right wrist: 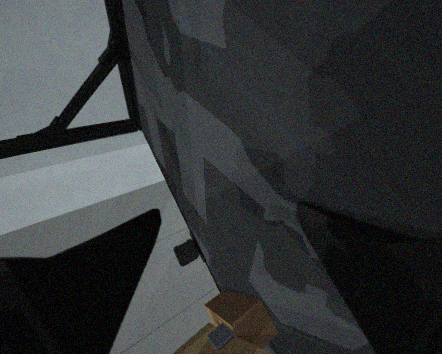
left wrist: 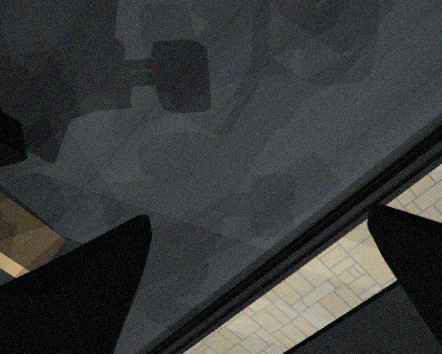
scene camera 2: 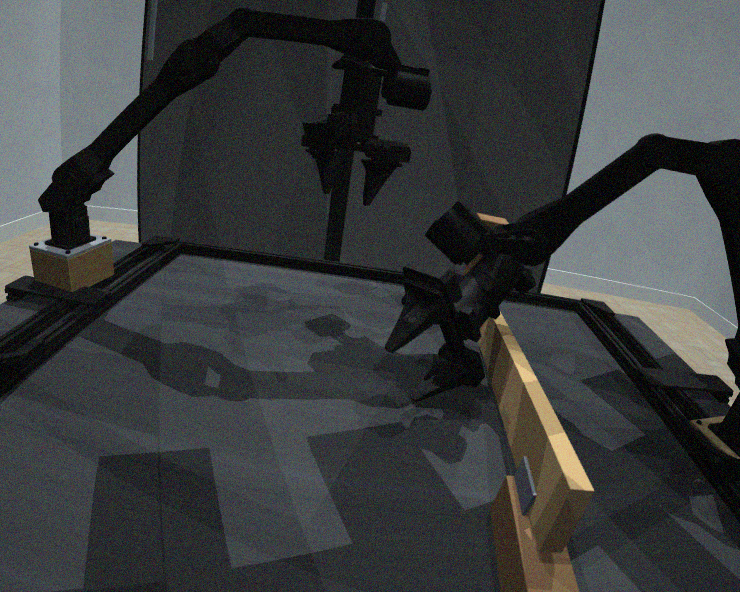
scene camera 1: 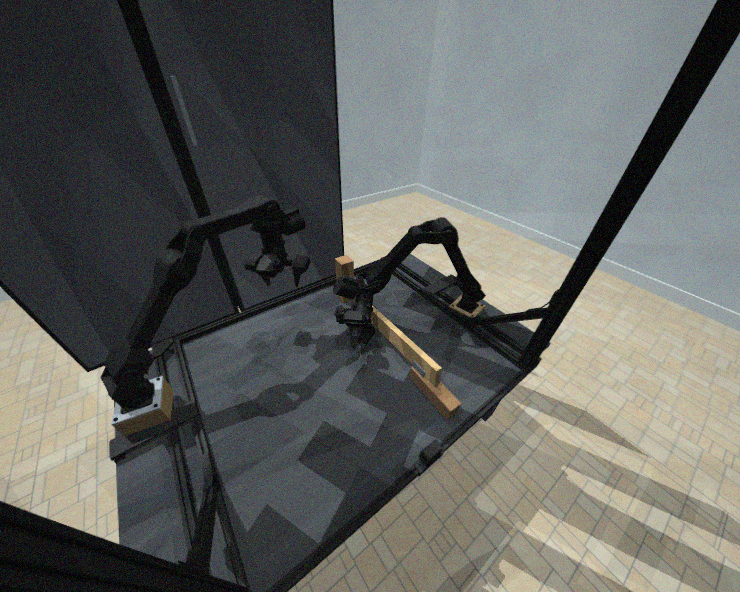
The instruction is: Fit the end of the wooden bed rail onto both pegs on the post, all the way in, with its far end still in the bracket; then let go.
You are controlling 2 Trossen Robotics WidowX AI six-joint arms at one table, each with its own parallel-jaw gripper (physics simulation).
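Seen in the pictures: left gripper, between the fingertips: [left wrist: 257, 220] [scene camera 2: 345, 199] [scene camera 1: 283, 285]; right gripper, between the fingertips: [right wrist: 228, 211] [scene camera 2: 401, 377] [scene camera 1: 356, 350]; left arm's base, origin of its link: [scene camera 2: 70, 241] [scene camera 1: 138, 398]; right arm's base, origin of its link: [scene camera 2: 736, 439] [scene camera 1: 467, 305].
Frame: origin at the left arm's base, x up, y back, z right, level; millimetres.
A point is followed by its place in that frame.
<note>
The wooden bed rail [scene camera 1: 404, 345] {x -1, y -686, z 136 mm} [scene camera 2: 529, 404] {x 11, y -686, z 144 mm} stands on edge. Its near end is at the bracket's metal plate [scene camera 2: 524, 484] {x -23, y -688, z 213 mm} on the wooden base [scene camera 1: 439, 395] {x -38, y -698, z 299 mm} [scene camera 2: 511, 533] {x -48, y -684, z 245 mm}. The base and metal plate [right wrist: 220, 336] {x -24, y -687, z 203 mm} also show in the right wrist view. The post [scene camera 1: 345, 266] {x 83, y -643, z -209 mm} [scene camera 2: 493, 219] {x 95, y -649, z -231 mm} stands at the rail's other end. The right arm hides that end and the pegs, so the fit cannot be seen. My right gripper [scene camera 1: 354, 343] {x -42, y -563, z 62 mm} [scene camera 2: 401, 375] {x -42, y -563, z 62 mm} [right wrist: 228, 211] {x -42, y -563, z 62 mm} is open and empty, left of the rail, low over the table. My left gripper [scene camera 1: 282, 282] {x 91, y -416, z -179 mm} [scene camera 2: 346, 197] {x 91, y -416, z -179 mm} [left wrist: 257, 220] {x 91, y -416, z -179 mm} is open and empty, high above the table.
A dark panel [scene camera 1: 271, 123] [scene camera 2: 246, 154] stands behind the table [scene camera 1: 296, 481] {x -85, y -300, z 313 mm} [scene camera 2: 160, 512] {x -85, y -404, z 296 mm}. Black frame posts rise at its sides. Arm shadows cross the table top. A wooden piece [left wrist: 32, 240] {x -54, y -664, z -135 mm} shows at the left edge of the left wrist view.
</note>
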